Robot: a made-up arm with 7 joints.
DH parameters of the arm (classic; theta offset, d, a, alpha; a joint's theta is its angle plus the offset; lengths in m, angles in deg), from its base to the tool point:
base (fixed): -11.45 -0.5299 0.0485 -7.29
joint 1: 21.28 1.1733 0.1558 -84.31
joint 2: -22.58 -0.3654 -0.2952 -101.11
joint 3: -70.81 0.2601 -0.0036 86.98
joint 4: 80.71 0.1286 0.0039 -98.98
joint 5: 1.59 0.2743 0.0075 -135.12
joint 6: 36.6 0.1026 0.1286 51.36
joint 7: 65.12 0.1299 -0.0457 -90
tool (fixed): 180 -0.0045 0 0
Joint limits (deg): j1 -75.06..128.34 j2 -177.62..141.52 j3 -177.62..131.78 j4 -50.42..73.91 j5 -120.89..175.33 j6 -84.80..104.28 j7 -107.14..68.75
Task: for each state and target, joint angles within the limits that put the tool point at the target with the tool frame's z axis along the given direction. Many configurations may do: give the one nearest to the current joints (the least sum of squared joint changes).
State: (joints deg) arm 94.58 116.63 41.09 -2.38 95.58 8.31 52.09
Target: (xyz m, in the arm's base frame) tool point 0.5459 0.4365 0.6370 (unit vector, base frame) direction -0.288 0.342 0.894
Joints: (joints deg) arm 128.34 70.82 21.32 37.18 73.79 19.25 30.40
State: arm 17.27 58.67 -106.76 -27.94 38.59 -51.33 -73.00
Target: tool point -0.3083 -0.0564 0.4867 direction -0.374 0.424 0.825
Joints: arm -31.33 68.69 -106.60 -40.61 8.50 -49.60 -94.15
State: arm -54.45 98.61 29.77 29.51 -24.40 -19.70 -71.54
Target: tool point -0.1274 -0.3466 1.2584 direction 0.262 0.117 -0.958
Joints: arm -21.12 141.52 39.14 -13.75 -43.38 -32.08 -30.92
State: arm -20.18 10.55 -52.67 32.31 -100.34 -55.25 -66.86
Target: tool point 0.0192 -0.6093 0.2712 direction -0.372 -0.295 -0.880
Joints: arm -26.31 -7.68 -51.57 32.59 -83.44 -77.29 -96.22
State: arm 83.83 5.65 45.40 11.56 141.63 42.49 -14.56
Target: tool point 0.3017 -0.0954 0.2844 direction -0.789 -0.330 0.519
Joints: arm 54.49 -0.78 63.17 24.33 155.71 83.33 12.05
